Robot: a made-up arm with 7 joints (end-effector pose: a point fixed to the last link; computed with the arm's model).
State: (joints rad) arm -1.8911 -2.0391 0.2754 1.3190 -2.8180 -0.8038 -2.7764
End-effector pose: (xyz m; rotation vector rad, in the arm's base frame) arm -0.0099 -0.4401 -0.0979 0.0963 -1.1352 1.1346
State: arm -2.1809 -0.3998 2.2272 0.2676 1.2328 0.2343 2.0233
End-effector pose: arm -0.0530 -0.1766 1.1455 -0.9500 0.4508 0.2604
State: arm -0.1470 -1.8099 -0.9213 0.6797 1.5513 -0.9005 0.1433
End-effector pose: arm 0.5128 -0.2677 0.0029 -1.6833 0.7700 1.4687
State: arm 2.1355 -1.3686 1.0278 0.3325 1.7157 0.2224 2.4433
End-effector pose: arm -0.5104 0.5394 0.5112 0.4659 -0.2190 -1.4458
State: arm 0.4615 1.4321 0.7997 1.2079 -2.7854 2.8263 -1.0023
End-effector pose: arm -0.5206 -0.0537 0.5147 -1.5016 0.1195 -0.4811
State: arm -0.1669 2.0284 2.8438 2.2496 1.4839 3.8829 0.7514
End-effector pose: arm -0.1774 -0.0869 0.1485 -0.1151 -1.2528 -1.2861
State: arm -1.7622 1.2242 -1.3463 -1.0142 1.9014 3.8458 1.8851
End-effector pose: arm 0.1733 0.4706 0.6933 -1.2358 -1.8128 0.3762
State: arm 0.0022 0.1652 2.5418 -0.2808 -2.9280 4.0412 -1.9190
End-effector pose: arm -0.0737 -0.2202 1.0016 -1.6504 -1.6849 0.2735
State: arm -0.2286 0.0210 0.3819 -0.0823 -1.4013 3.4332 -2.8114
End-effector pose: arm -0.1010 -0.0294 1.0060 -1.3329 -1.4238 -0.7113
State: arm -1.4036 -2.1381 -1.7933 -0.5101 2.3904 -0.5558 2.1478
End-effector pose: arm 0.1233 -0.4904 -0.1216 -0.2041 2.2712 2.0169
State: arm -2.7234 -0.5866 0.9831 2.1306 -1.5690 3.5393 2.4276
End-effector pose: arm -0.2151 -0.2628 0.6959 -0.6422 0.5932 -1.4069
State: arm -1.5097 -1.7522 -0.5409 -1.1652 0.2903 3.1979 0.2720
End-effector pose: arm 0.0336 -0.5105 0.4386 -0.5901 1.0548 2.2056
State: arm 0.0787 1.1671 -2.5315 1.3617 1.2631 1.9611 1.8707
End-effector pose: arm -0.4916 -0.2199 0.3625 2.6927 -0.0053 -0.9723
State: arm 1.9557 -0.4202 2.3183 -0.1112 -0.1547 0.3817 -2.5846
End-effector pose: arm -0.0449 0.3611 1.0875 0.9503 -0.1508 -1.2977
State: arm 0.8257 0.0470 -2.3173 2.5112 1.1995 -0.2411 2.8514
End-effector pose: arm 0.1156 -0.2138 0.5218 1.5711 1.2915 2.0657
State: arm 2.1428 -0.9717 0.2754 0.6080 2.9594 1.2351 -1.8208
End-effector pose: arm -0.4550 0.4725 0.5876 -1.1110 -0.5473 0.4435
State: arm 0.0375 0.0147 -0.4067 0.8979 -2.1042 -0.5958 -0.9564
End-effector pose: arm 0.2101 -0.0891 1.1248 1.4760 -0.8327 -0.9683
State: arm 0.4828 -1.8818 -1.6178 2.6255 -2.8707 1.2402 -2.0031
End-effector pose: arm 0.1835 -0.1380 0.2255 0.9922 -0.8254 0.8498
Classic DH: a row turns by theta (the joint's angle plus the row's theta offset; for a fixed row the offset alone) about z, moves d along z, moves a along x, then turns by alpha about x. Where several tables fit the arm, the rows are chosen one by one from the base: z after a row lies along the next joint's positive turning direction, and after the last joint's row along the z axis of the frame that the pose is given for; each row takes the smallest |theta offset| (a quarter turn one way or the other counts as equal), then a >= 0, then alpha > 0; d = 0 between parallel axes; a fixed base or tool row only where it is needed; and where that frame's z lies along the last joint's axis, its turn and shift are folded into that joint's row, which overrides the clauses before.
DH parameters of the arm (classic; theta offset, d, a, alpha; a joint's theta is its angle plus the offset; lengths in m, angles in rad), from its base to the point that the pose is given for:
joint 1: 0 0.409 0 1.5708
joint 2: 0 0.058 0 -1.5708
joint 3: 0 0.428 0.028 -1.5708
joint 4: 0 0.061 -0.015 1.5708
joint 5: 0 0.261 0 1.5708
joint 6: 1.5708 0.073 0.083 1.5708
joint 7: 0 0.011 0 0

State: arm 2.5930 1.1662 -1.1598 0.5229 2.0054 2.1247 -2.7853
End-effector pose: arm 0.5492 -0.0489 0.7357 -1.6650 0.4519 -1.5530
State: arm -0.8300 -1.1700 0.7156 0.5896 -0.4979 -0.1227 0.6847
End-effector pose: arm 0.5368 -0.5008 0.5522 -2.5260 1.6118 0.3021
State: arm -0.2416 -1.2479 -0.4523 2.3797 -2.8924 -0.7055 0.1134
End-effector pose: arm 0.3232 -0.1730 0.1761 0.0127 1.2890 -0.7784
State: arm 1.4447 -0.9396 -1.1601 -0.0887 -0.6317 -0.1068 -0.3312
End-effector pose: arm 0.0968 0.5947 0.8820 1.4022 0.6932 1.3440
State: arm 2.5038 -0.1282 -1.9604 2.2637 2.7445 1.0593 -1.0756
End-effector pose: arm 0.1520 0.2608 0.5776 -1.6075 0.7922 -0.5793
